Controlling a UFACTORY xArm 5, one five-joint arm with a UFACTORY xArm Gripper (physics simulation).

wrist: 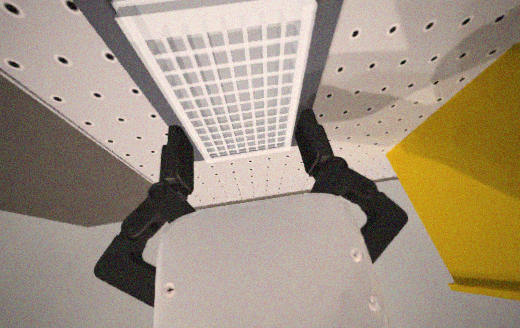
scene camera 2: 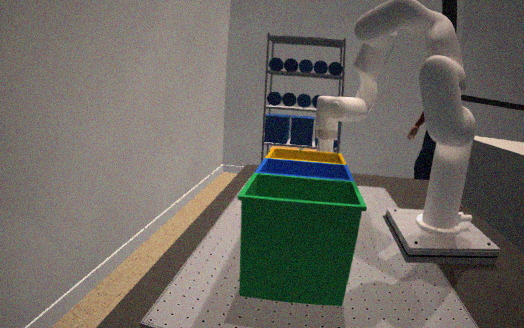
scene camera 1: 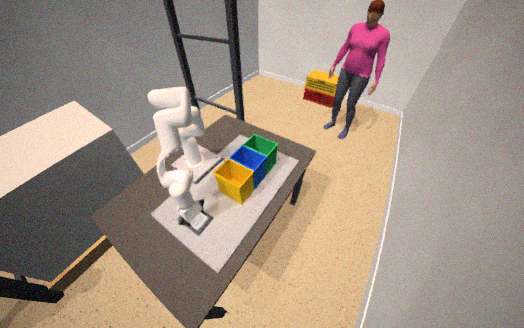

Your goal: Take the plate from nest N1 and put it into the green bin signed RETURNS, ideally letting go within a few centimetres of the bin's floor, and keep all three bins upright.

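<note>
The plate [scene camera 1: 198, 220] [wrist: 240, 85], white with a grid of square wells, lies in the dark frame of the nest [wrist: 320, 50]. My gripper [scene camera 1: 192, 212] [wrist: 243, 129] is open and empty. In the wrist view its black fingers stand on either side of the plate's near end, with the plate between their lines; whether they touch it cannot be told. The green bin [scene camera 1: 271, 159] [scene camera 2: 300, 250] stands upright at the far end of the bin row. Its sign cannot be read. In scene camera 2 the bins hide the gripper's fingers, plate and nest.
The blue bin [scene camera 1: 244, 156] [scene camera 2: 306, 169] and the yellow bin [scene camera 1: 235, 188] [scene camera 2: 307, 156] [wrist: 465, 175] stand upright in line with the green one on the perforated board [scene camera 1: 220, 255]. The yellow bin is nearest the gripper. A person [scene camera 1: 362, 55] stands beyond the table.
</note>
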